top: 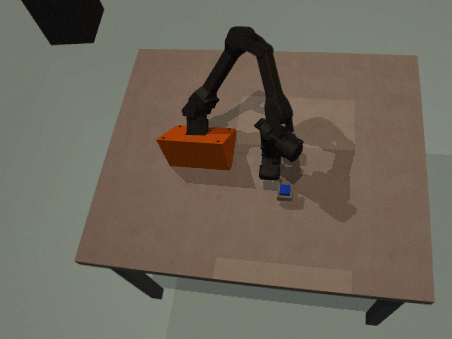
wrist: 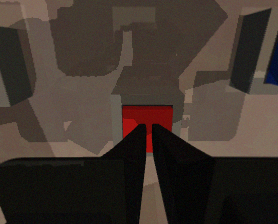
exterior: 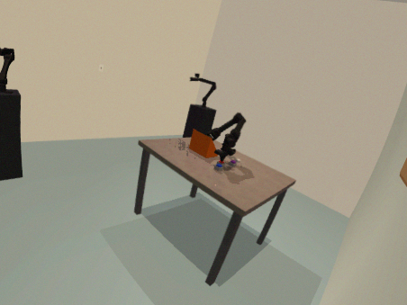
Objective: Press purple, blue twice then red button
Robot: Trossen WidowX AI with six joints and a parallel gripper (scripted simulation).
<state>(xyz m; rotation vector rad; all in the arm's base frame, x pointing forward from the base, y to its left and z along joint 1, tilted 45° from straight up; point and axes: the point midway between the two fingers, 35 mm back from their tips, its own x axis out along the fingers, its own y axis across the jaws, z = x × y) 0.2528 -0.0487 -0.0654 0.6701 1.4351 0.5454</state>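
Now: gripper tip 10 mm above the red button. Round my gripper tip: small pale object (250 mm to the left, 20 mm below, 20 mm ahead); purple button (110 mm to the left, 40 mm ahead); blue button (90 mm to the right, 40 mm ahead).
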